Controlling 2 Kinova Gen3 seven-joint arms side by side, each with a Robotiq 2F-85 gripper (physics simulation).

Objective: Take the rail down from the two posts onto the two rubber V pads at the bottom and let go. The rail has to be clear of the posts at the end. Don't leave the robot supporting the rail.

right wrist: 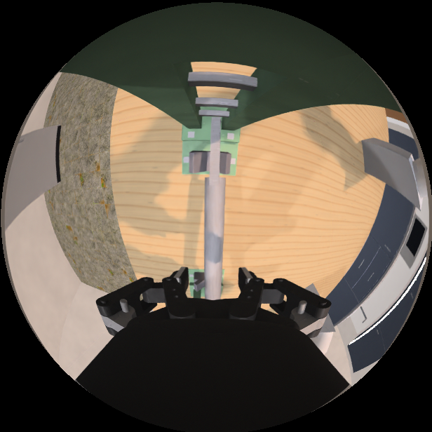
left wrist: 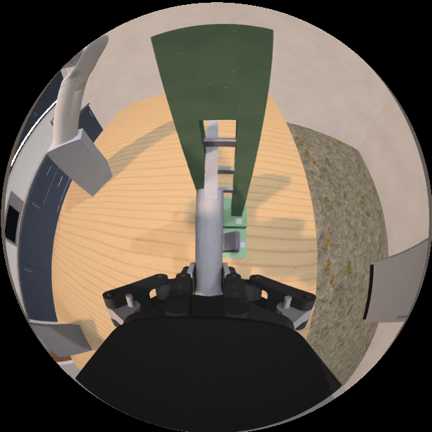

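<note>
The grey rail (left wrist: 209, 240) (right wrist: 214, 230) is a thick round bar with a thinner flat end. That end runs into the slot of one green post (left wrist: 215, 75) in the left wrist view, and up to the slotted second green post (right wrist: 300, 85) in the right wrist view. My left gripper (left wrist: 208, 270) is shut on the rail. My right gripper (right wrist: 213, 275) is open, its fingers apart on either side of the rail. Dark V pads (left wrist: 231, 241) (right wrist: 198, 162) sit on green bases below the rail. Whether the rail touches a rung or a pad is unclear.
Grey rungs (left wrist: 220, 142) (right wrist: 222, 80) cross the post slots. The wooden table (left wrist: 270, 250) (right wrist: 300, 200) lies beneath, with a mottled stone-like strip (left wrist: 345, 240) (right wrist: 80, 190) along one side. Grey box-like parts (left wrist: 82, 162) (right wrist: 392, 167) stand across the table.
</note>
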